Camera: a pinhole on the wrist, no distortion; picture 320 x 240 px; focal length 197.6 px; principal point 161.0 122.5 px. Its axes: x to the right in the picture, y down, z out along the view. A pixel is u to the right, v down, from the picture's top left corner.
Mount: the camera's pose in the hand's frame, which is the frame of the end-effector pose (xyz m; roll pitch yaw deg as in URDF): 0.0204 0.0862 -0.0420 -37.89 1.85 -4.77
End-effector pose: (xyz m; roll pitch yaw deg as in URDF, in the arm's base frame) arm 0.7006 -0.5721 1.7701 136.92 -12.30 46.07
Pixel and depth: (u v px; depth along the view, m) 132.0 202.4 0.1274
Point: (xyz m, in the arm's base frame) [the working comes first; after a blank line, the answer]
In the camera's frame: -0.0187 0.0515 0.1274

0.8141 -0.6983 1.8910
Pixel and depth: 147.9 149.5 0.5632
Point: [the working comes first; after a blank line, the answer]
In the camera's frame: -0.0373 0.0770 0.5632

1.1442 -0.9818 1.8515
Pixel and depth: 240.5 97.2 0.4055
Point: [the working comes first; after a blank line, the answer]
In the camera's frame: 0.1631 -0.0519 0.4055

1.1452 -0.7041 1.7841
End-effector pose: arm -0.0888 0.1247 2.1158 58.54 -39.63 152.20
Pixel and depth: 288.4 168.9 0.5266
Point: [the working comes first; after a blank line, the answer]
In the camera's frame: 0.3395 0.1237 0.5266

-0.0527 0.1007 2.8021
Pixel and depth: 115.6 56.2 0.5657
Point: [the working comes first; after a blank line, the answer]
In the camera's frame: -0.1300 -0.1898 0.5657

0.3949 0.2033 2.4714
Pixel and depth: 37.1 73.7 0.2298
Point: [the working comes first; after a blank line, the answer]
In the camera's frame: -0.1441 -0.0568 0.2298

0.1547 0.0545 2.2459
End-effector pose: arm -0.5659 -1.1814 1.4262 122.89 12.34 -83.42
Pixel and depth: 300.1 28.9 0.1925
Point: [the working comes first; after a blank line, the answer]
In the camera's frame: 0.1355 -0.0912 0.1925

-0.7467 -1.3683 1.4039
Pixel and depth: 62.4 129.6 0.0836
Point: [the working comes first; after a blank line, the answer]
In the camera's frame: -0.0417 0.0030 0.0836

-0.6616 -1.2012 1.5342
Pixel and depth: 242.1 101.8 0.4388
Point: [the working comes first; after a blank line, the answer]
In the camera's frame: 0.1801 -0.0460 0.4388

-0.9738 -1.4723 1.4518
